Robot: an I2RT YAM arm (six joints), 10 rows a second.
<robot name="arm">
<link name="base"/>
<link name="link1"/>
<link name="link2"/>
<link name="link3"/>
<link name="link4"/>
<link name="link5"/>
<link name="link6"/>
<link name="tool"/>
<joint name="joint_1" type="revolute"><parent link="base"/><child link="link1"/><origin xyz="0 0 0.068" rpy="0 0 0"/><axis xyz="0 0 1"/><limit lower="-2.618" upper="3.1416"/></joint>
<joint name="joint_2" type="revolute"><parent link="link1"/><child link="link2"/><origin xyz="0.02 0.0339 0.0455" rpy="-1.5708 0 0"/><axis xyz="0 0 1"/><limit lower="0" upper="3.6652"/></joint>
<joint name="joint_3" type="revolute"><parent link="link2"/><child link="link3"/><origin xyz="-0.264 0 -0.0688" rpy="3.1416 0 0"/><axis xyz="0 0 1"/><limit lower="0" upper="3.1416"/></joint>
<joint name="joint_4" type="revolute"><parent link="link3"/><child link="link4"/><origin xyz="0.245 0.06 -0.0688" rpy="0 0 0"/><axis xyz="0 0 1"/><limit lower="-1.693" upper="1.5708"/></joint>
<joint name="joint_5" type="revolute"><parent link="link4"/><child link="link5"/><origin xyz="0.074 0.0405 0.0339" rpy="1.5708 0 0"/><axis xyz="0 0 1"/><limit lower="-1.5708" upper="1.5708"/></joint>
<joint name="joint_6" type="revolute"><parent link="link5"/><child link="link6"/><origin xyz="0.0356 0 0.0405" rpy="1.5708 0 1.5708"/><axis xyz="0 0 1"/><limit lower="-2.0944" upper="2.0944"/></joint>
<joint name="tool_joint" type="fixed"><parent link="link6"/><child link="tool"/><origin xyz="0 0 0" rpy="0 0 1.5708"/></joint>
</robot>
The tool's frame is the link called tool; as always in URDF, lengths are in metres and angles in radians.
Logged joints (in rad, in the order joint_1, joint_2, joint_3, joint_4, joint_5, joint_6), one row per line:
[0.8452 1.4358 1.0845 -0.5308 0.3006 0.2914]
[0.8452 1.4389 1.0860 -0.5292 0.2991 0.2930]
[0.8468 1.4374 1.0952 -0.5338 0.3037 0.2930]
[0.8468 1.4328 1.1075 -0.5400 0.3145 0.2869]
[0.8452 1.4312 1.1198 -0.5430 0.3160 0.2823]
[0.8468 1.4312 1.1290 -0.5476 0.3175 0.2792]
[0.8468 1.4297 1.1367 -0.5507 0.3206 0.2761]
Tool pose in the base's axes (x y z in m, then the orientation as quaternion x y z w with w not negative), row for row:
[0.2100 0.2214 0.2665 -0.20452 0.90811 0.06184 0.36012]
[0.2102 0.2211 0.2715 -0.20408 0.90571 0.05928 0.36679]
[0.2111 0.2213 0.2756 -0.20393 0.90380 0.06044 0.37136]
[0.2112 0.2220 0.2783 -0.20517 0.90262 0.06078 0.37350]
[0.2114 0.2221 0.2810 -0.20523 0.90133 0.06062 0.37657]
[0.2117 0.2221 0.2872 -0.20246 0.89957 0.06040 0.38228]
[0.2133 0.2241 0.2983 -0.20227 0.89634 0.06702 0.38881]
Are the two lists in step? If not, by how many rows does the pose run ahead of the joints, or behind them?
The pose runs 2 rows ahead of the joints: the pose in row i belongs to the joints in row i + 2.
